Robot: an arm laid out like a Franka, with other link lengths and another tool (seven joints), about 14 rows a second.
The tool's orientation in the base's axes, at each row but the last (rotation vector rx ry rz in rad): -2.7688 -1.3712 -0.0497; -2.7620 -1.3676 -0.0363; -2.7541 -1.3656 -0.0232; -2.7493 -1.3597 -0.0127; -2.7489 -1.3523 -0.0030; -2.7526 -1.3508 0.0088; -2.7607 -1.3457 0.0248; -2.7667 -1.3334 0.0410; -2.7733 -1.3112 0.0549
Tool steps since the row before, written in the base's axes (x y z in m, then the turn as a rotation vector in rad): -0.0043 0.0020 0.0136 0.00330 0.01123 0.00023; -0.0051 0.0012 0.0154 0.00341 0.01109 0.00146; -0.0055 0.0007 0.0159 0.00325 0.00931 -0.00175; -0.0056 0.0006 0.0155 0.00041 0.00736 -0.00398; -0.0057 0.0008 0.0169 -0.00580 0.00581 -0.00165; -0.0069 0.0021 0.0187 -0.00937 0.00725 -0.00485; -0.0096 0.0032 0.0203 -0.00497 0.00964 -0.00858; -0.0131 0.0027 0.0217 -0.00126 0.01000 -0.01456; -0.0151 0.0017 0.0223 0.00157 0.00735 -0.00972
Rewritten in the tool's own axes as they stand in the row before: -0.0003 -0.0051 -0.0135 0.01093 -0.00418 0.00047; -0.0014 -0.0054 -0.0153 0.01094 -0.00406 -0.00077; -0.0021 -0.0057 -0.0157 0.00929 -0.00294 0.00232; -0.0023 -0.0058 -0.0153 0.00593 -0.00387 0.00448; -0.0022 -0.0062 -0.0166 0.00099 -0.00801 0.00225; -0.0020 -0.0080 -0.0182 -0.00015 -0.01148 0.00567; -0.0031 -0.0109 -0.0196 0.00439 -0.00922 0.00932; -0.0059 -0.0135 -0.0208 0.00694 -0.00611 0.01510; -0.0083 -0.0145 -0.0212 0.00669 -0.00265 0.00996
